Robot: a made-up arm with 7 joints.
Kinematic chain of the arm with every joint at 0, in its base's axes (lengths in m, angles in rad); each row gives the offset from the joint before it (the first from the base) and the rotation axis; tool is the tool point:
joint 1: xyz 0 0 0.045 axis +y
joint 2: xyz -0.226 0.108 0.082 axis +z
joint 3: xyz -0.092 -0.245 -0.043 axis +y
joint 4: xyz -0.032 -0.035 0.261 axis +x
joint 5: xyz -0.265 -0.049 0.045 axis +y
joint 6: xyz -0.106 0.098 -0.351 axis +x
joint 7: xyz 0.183 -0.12 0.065 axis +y
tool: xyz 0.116 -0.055 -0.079
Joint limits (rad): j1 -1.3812..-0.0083 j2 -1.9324..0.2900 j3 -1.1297..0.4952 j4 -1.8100..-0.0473 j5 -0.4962..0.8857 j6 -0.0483..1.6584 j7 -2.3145..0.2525
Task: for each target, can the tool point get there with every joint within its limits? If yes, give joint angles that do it. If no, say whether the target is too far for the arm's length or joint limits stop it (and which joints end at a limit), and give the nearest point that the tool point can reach.
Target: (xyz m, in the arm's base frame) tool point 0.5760 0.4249 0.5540
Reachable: no: joint limits stop it (at a limit: joint 1, joint 2, joint 3, joint 4, joint 5) | nearest point 0.0382 -0.2184 0.4638 | short by 0.843 m
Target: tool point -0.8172 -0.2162 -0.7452
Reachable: yes | joints -0.9573 -0.6236 -0.4877 -1.5614 0.3923 1.4607 -1.1214
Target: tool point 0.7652 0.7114 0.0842
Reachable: no: joint limits stop it (at a limit: joint 1, joint 2, joint 4, joint 5, joint 6, joint 7) | nearest point 0.3906 0.6190 -0.2757 | short by 0.528 m
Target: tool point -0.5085 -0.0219 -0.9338
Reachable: yes | joints -0.8778 -0.8907 -0.8675 -1.0995 0.6443 1.3929 -0.6541
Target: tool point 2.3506 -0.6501 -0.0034
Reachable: no: too far | nearest point 0.5173 -0.3755 -0.4021 | short by 1.896 m
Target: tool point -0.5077 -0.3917 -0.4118
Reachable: yes | joints -1.2225 -0.1882 -0.1981 -0.9853 -0.1383 0.5244 -1.7388
